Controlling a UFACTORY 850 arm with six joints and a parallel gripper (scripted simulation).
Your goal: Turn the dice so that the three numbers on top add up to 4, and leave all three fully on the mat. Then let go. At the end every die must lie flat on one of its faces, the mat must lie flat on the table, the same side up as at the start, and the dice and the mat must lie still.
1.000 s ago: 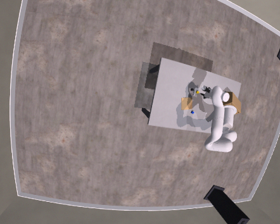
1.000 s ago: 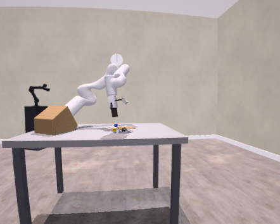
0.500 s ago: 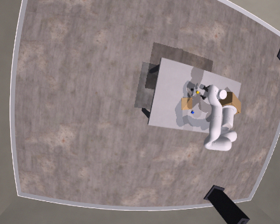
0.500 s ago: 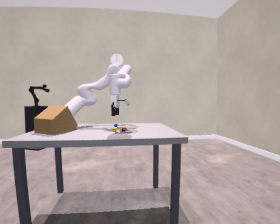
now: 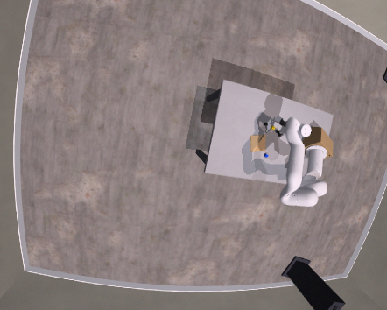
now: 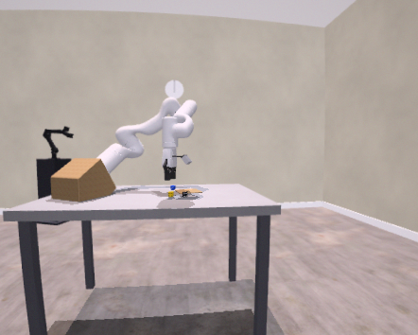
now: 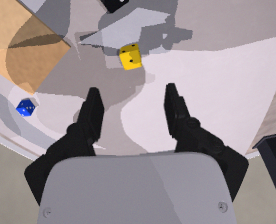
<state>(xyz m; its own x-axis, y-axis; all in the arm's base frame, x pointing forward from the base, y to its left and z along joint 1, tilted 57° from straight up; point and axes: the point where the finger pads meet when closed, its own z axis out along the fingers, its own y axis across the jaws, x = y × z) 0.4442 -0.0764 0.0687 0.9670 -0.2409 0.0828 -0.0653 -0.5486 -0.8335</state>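
My hand is 10 cm above the yellow die. The rest, counted from my hand: tan mat 5 cm ahead, 18 cm to the left, 11 cm below; black die 8 cm ahead, 1 cm to the left, 10 cm below; blue die 7 cm behind, 24 cm to the left, 10 cm below.
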